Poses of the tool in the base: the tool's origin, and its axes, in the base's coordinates. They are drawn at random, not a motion.
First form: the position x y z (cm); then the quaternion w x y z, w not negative.
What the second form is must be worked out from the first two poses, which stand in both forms.
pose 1, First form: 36.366 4.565 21.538 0.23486 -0.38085 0.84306 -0.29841
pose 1, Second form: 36.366 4.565 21.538 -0.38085 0.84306 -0.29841 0.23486
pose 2, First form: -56.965 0.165 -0.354 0.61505 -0.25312 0.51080 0.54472
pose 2, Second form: -56.965 0.165 -0.354 -0.25312 0.51080 0.54472 0.61505
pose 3, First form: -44.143 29.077 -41.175 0.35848 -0.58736 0.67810 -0.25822
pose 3, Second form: -44.143 29.077 -41.175 -0.58736 0.67810 -0.25822 0.35848
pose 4, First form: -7.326 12.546 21.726 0.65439 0.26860 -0.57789 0.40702
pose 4, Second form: -7.326 12.546 21.726 0.26860 -0.57789 0.40702 0.65439
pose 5, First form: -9.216 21.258 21.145 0.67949 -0.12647 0.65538 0.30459
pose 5, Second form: -9.216 21.258 21.145 -0.12647 0.65538 0.30459 0.67949
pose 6, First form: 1.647 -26.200 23.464 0.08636 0.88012 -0.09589 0.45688
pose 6, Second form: 1.647 -26.200 23.464 0.88012 -0.09589 0.45688 0.08636
